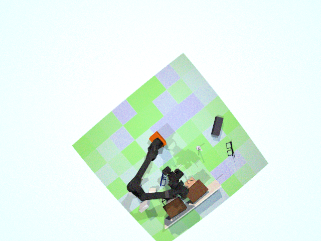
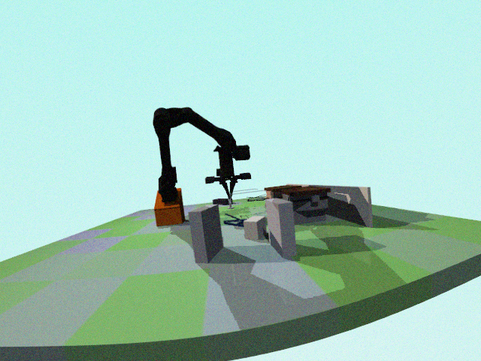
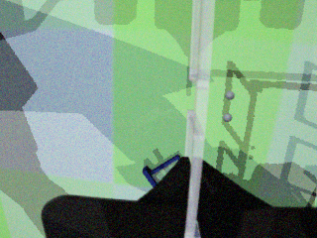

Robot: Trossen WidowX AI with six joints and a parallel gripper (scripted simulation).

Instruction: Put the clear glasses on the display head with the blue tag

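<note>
Right now my gripper tip is 220 mm short of the brown display head, 50 mm to the right of it and 30 mm above it. From my gripper tip the other things lie so: pale wall (350 mm ahead, 60 mm to the right, 30 mm below); dark box (20 mm behind, 550 mm to the left, 70 mm below); pin stand (20 mm ahead, 300 mm to the left, 60 mm below).
</note>
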